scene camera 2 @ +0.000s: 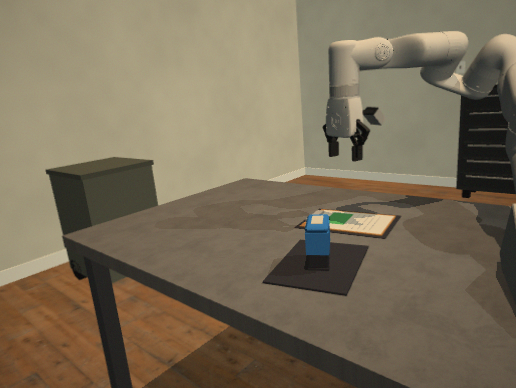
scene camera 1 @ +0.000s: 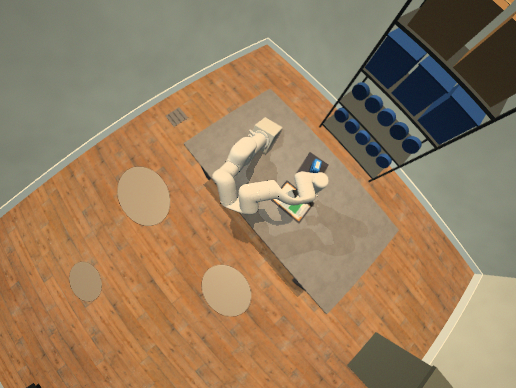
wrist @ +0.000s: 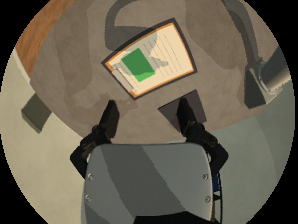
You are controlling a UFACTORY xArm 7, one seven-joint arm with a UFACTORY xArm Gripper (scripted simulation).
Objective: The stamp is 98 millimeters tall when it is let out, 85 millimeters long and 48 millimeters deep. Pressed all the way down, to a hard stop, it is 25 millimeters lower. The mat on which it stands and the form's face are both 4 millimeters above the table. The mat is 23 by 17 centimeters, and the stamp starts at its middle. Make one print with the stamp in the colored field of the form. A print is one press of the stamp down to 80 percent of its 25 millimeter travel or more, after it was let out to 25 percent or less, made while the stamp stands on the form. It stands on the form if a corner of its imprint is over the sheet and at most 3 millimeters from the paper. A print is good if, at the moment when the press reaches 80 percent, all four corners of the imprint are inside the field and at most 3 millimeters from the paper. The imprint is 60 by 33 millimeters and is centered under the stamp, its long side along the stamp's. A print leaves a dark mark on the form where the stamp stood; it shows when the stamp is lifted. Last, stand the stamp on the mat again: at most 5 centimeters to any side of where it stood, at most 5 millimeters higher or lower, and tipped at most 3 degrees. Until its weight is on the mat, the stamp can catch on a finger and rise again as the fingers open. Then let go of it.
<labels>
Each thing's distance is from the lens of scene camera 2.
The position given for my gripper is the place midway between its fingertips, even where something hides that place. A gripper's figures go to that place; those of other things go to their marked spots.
my gripper (scene camera 2: 345, 158): 1.06 m
blue stamp (scene camera 2: 317, 229): 0.78 m
form (scene camera 2: 373, 225): 1.06 m
The marked spots on the form and the blue stamp are 0.31 m apart.
</labels>
